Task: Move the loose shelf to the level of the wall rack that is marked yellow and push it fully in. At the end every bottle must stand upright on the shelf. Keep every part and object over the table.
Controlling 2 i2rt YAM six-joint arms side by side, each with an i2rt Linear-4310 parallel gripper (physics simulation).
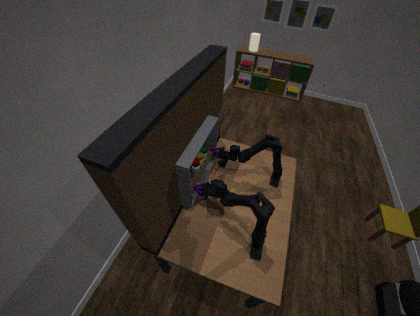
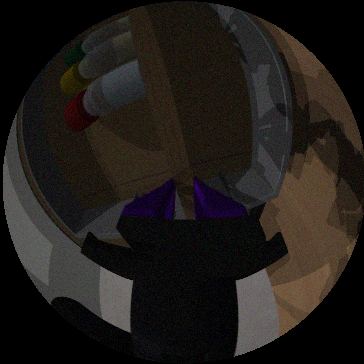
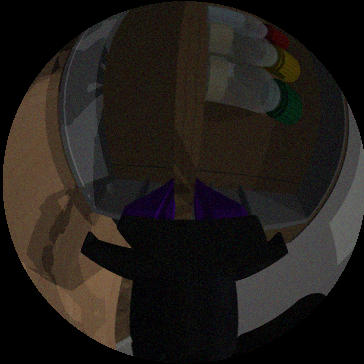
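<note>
The loose shelf (image 2: 165, 112) (image 3: 189, 100) is a brown board inside the grey wall rack (image 1: 199, 140) (image 2: 274, 125) (image 3: 80, 125). Three bottles stand upright on it in a row: red-capped (image 1: 196, 163) (image 2: 80, 112) (image 3: 277, 38), yellow-capped (image 1: 200, 156) (image 2: 74, 79) (image 3: 288, 65) and green-capped (image 1: 204, 149) (image 2: 74, 54) (image 3: 287, 102). My left gripper (image 1: 196, 188) (image 2: 184, 181) is shut on the shelf's front edge near one end. My right gripper (image 1: 214, 151) (image 3: 184, 182) is shut on the same edge near the other end. The yellow level mark does not show.
The rack hangs on a tall brown partition (image 1: 150, 150) with a dark top, at the back edge of the wooden table (image 1: 240, 267). Both arms reach over the table. A low bookcase (image 1: 280, 54) and a yellow chair (image 1: 397, 221) stand away from it on the floor.
</note>
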